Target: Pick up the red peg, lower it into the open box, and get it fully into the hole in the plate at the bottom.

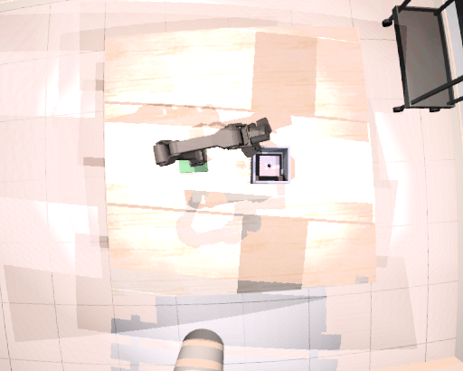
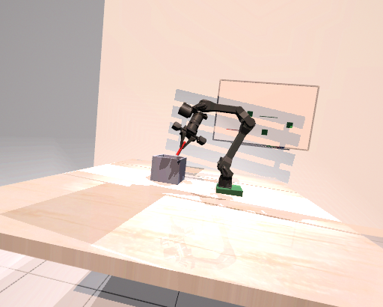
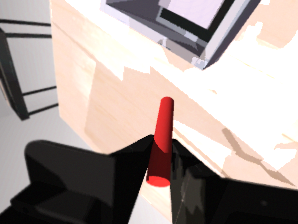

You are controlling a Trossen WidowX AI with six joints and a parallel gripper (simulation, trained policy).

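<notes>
Now: gripper tip 160 mm above the plate, 120 mm to the left of it and 100 mm short of it. The rest, counted from my gripper tip: red peg (10 mm to the right).
</notes>
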